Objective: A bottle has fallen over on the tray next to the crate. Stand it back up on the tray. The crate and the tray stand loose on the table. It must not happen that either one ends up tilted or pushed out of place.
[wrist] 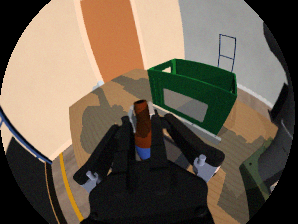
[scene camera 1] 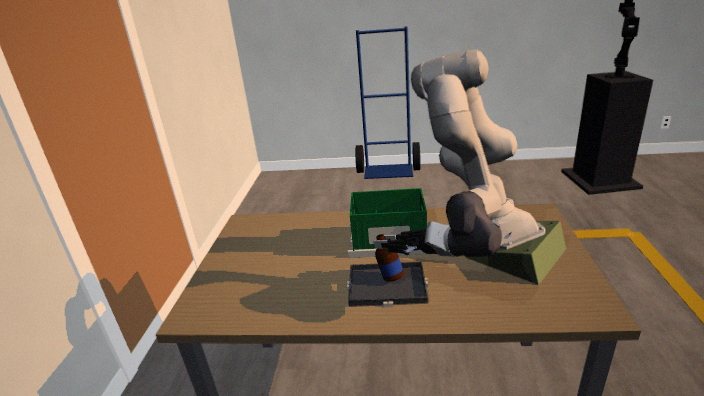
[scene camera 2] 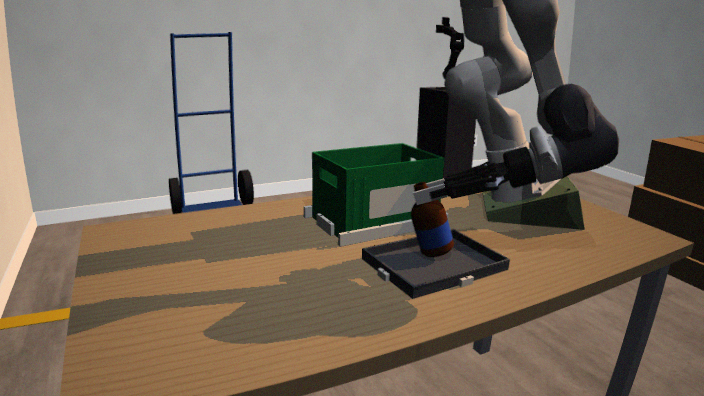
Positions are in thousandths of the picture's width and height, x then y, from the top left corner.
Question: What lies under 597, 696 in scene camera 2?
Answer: A tray.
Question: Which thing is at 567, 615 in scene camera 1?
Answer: My gripper.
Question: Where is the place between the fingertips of my gripper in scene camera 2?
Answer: At 590, 494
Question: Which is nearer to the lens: the brown bottle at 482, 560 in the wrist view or the green crate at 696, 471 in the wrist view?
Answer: The brown bottle.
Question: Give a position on a brown bottle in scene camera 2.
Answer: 612, 562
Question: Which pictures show the green crate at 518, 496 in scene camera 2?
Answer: The wrist view, scene camera 1 and scene camera 2: all of them.
